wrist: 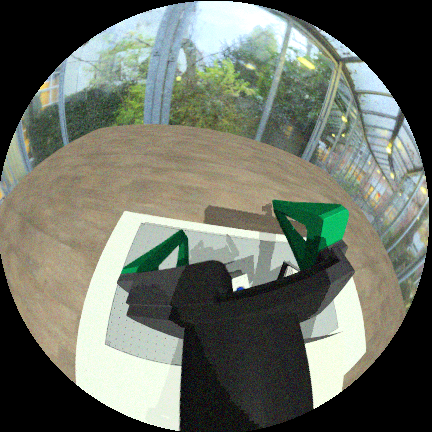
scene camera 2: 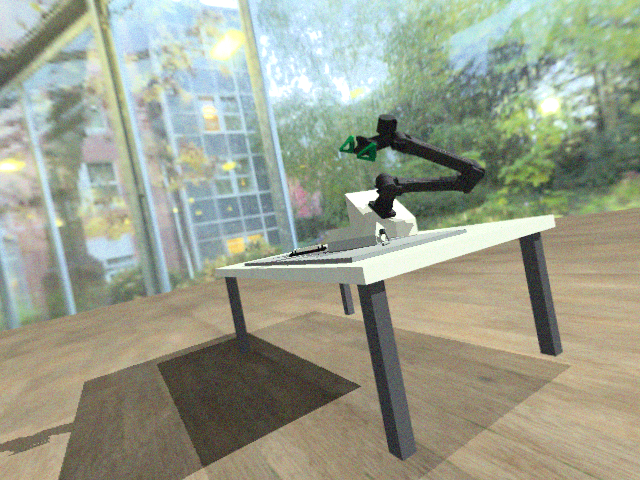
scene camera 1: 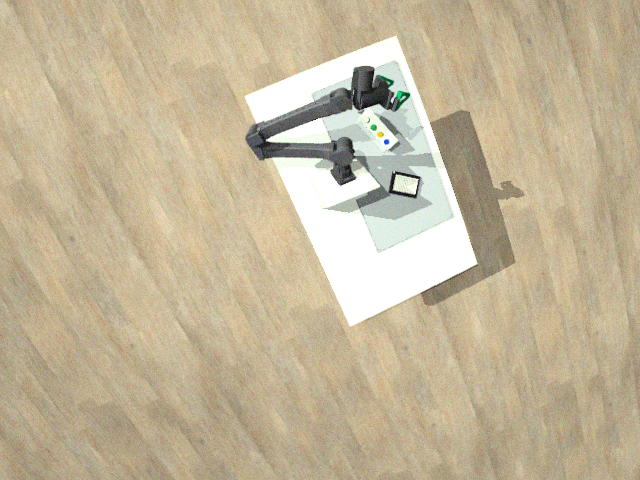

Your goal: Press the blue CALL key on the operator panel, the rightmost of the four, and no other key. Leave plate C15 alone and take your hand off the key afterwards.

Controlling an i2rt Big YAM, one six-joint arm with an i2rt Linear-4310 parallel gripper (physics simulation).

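Places are measured from the arm's base along level axes (x ahead, y left, z up), in centimetres.
Pixels of known places: gripper, fingertip midpoint: (wrist: 227, 220) (scene camera 2: 348, 153) (scene camera 1: 401, 88); arm's base at its link origin: (scene camera 2: 381, 210) (scene camera 1: 342, 175).
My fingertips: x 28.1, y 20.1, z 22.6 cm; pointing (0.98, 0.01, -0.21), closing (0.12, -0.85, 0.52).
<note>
For each thing: its top centre in the pictures, then the offset to it from my fingertips. Level surfaces: height alone.
- white operator panel at its top centre: (wrist: 214, 290) (scene camera 2: 353, 225) (scene camera 1: 381, 126) dx +0.6, dy -4.3, dz -27.3 cm
- blue CALL key at its top centre: (scene camera 1: 387, 141) dx +1.5, dy -12.1, dz -28.2 cm
- black frame at its top centre: (scene camera 2: 307, 247) (scene camera 1: 406, 184) dx +5.6, dy -36.6, dz -33.0 cm
- grey mat at its surface level: dz -35.6 cm
The white operator panel (scene camera 1: 369, 116) (wrist: 238, 280) lies on the mat, with white, green, orange and blue keys in a row. The blue CALL key (scene camera 1: 386, 141) (wrist: 240, 289) is at the end nearer the black-framed plate; the rest of the panel is hidden behind the gripper body in the wrist view. My gripper (scene camera 1: 401, 88) (scene camera 2: 357, 148) (wrist: 227, 220) is open and empty, its green fingers wide apart. It hangs high above the table, off to the white-key end of the panel, and touches no key. A white plate in a black frame (scene camera 1: 404, 184) lies apart from the panel; its label cannot be read.
The grey mat (scene camera 1: 403, 229) (wrist: 145, 320) lies on the white table (scene camera 1: 351, 273) (scene camera 2: 454, 245) (wrist: 95, 340). The arm stands on a white block (scene camera 1: 330, 196) (scene camera 2: 356, 206) beside the mat. The forearm reaches across one end of the table.
</note>
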